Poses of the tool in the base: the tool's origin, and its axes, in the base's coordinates. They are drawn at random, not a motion.
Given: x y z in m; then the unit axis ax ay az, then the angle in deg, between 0 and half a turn.
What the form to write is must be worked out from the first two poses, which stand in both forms.
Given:
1: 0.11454, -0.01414, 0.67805, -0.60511, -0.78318, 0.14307, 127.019
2: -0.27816, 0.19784, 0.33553, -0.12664, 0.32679, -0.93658, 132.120
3: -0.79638, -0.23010, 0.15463, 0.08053, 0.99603, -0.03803, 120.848
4: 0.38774, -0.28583, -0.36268, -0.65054, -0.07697, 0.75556, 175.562
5: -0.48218, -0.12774, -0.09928, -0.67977, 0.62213, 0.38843, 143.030
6: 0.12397, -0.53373, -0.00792, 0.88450, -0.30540, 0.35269, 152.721
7: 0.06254, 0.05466, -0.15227, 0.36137, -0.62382, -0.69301, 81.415
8: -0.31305, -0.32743, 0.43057, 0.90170, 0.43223, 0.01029, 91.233
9: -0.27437, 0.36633, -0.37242, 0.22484, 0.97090, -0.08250, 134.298
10: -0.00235, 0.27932, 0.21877, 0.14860, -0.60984, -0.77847, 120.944
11: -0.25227, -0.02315, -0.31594, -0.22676, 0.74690, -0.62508, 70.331
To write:
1: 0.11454, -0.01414, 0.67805, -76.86, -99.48, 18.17
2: -0.27816, 0.19784, 0.33553, -16.73, 43.18, -123.74
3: -0.79638, -0.23010, 0.15463, 9.73, 120.37, -4.60
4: 0.38774, -0.28583, -0.36268, -114.21, -13.51, 132.65
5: -0.48218, -0.12774, -0.09928, -97.23, 88.98, 55.56
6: 0.12397, -0.53373, -0.00792, 135.08, -46.64, 53.86
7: 0.06254, 0.05466, -0.15227, 29.42, -50.79, -56.42
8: -0.31305, -0.32743, 0.43057, 82.27, 39.43, 0.94
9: -0.27437, 0.36633, -0.37242, 30.20, 130.39, -11.08
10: -0.00235, 0.27932, 0.21877, 17.97, -73.76, -94.15
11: -0.25227, -0.02315, -0.31594, -15.95, 52.53, -43.96
